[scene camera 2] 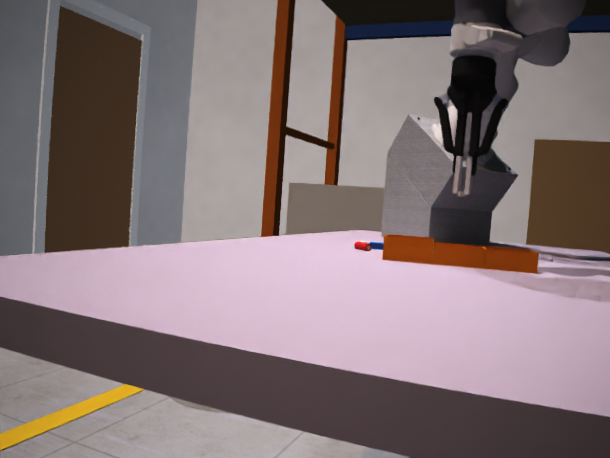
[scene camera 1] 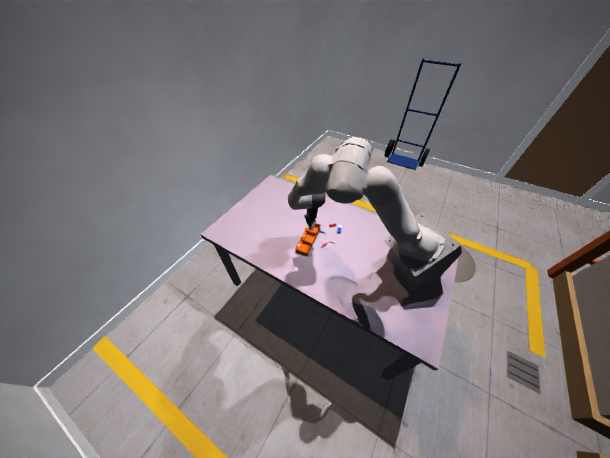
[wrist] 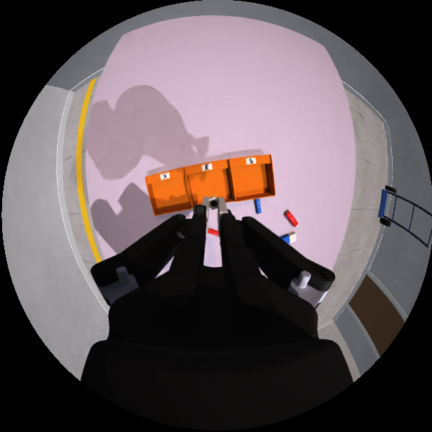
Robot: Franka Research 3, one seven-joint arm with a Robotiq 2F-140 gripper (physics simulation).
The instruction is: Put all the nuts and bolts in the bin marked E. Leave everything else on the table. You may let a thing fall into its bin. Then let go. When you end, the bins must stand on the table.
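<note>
My gripper (scene camera 1: 312, 227) (scene camera 2: 462, 192) (wrist: 213, 206) is shut on a small grey metal piece with a dark round hole, which looks like a nut (wrist: 213, 203). It hangs above the bins, near the open front side of the bin marked E (wrist: 209, 186) in the wrist view. Bin E stands between the bin marked X (wrist: 170, 194) and the bin marked S (wrist: 250, 178). In scene camera 1, a thin grey thing (scene camera 1: 332, 243), perhaps a bolt, lies beside a red object. The fingers hide part of the table in the wrist view.
A red piece (scene camera 1: 324, 245) (wrist: 213, 232), a blue cylinder (scene camera 1: 322, 232) (wrist: 258, 206), a red cylinder (scene camera 1: 332, 225) (scene camera 2: 362, 246) (wrist: 291, 218) and a blue and white block (scene camera 1: 339, 229) (wrist: 289, 238) lie on the pink table (scene camera 1: 250, 220) (scene camera 2: 250, 300) (wrist: 220, 65) near the bins.
</note>
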